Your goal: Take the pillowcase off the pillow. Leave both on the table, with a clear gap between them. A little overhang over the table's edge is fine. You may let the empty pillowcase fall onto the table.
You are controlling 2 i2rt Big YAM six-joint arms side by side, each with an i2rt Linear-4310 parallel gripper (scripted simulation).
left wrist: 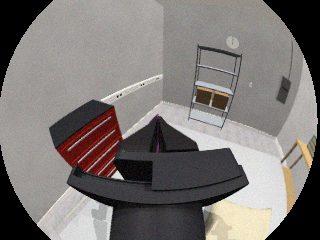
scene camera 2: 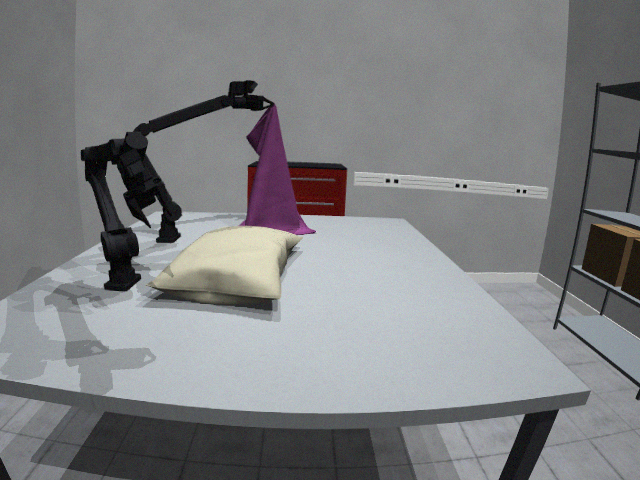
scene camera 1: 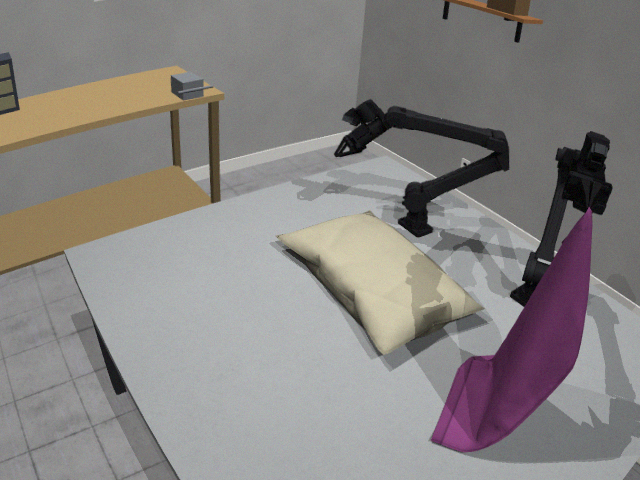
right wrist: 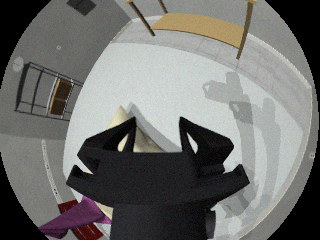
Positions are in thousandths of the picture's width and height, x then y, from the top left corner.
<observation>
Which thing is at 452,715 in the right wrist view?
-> My right gripper.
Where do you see a cream pillow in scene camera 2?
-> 363,553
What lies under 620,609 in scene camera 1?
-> A cream pillow.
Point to a cream pillow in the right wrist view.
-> At 448,598
</observation>
